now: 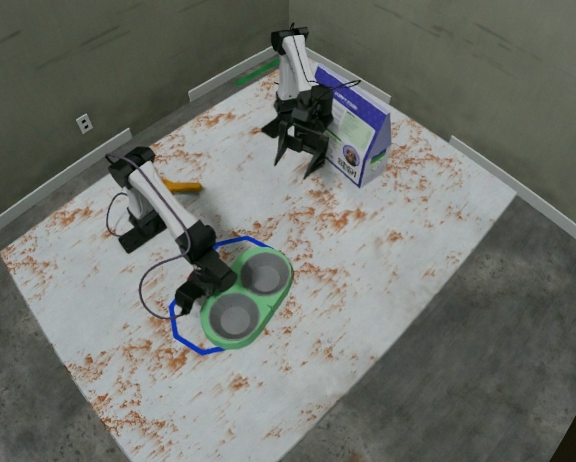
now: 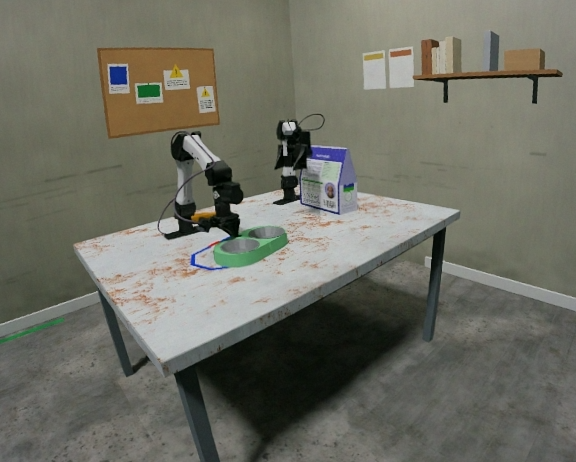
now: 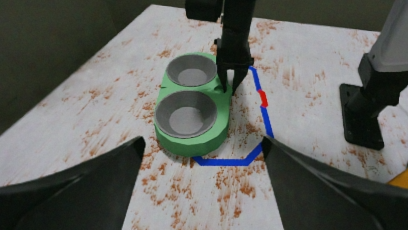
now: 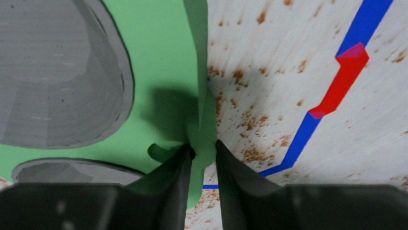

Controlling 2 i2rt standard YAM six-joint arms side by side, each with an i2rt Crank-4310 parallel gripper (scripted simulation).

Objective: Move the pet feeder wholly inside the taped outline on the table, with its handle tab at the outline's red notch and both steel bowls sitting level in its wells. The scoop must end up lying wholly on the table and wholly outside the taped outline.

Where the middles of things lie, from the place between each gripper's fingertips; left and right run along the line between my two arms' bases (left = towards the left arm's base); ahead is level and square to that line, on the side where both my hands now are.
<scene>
The blue taped outline [image 3: 257, 150] is 4 cm below my right hand, 2 cm ahead of it and 1 cm to the right of it. Round my right hand: white puppy food bag [image 2: 329, 183]: 63 cm to the left, 11 cm above, 5 cm behind; then green pet feeder [image 1: 267, 306]: 8 cm ahead, 3 cm below, 1 cm to the left.
I see my left gripper [image 1: 288, 171] 35 cm to the right of the white puppy food bag, 11 cm above it and 5 cm past it. From my left hand the other things lie so: blue taped outline: 30 cm to the right, 26 cm below, 2 cm ahead; green pet feeder: 28 cm to the right, 24 cm below, 8 cm ahead.
</scene>
